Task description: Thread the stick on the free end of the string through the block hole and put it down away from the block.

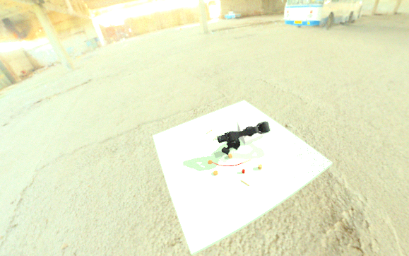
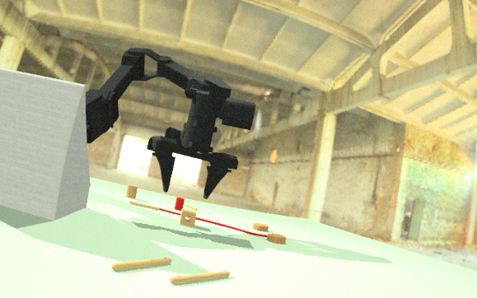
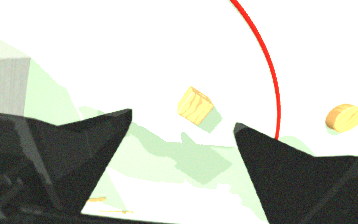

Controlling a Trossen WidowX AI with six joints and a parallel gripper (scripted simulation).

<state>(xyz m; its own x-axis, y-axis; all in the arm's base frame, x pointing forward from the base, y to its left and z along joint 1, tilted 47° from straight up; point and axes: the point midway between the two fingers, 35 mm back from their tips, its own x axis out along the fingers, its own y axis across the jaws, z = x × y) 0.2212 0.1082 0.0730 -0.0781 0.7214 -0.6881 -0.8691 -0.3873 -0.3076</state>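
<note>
The wooden block lies 4 cm below my gripper tip and 1 cm ahead of it. From my gripper tip the other things lie so: thin wooden stick (11 cm to the left, 8 cm behind, 6 cm below); red cylinder (20 cm to the left, 4 cm below, 2 cm behind); round wooden button (20 cm ahead, 5 cm below, 1 cm to the right).
</note>
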